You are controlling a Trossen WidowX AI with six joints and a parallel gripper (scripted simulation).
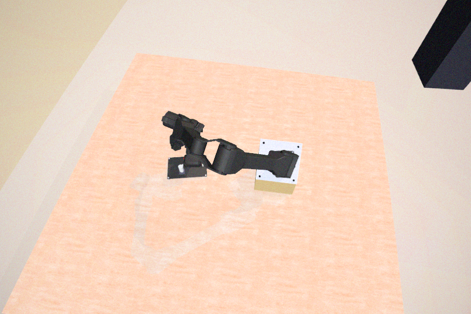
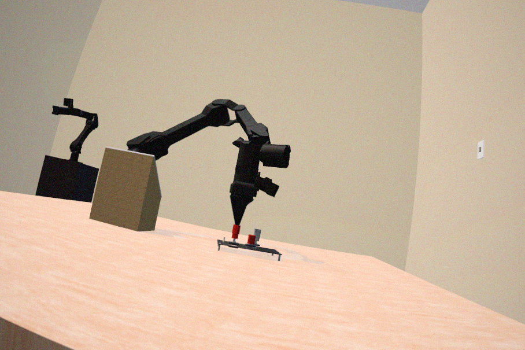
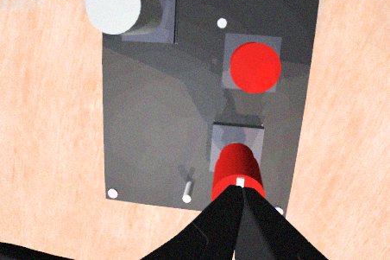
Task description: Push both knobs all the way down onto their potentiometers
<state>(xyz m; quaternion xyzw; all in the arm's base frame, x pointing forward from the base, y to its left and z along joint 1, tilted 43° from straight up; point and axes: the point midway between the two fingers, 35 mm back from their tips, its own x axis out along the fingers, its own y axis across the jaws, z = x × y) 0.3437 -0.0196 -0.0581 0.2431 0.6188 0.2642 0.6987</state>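
Right now the red knob is 1 cm below my gripper tip.
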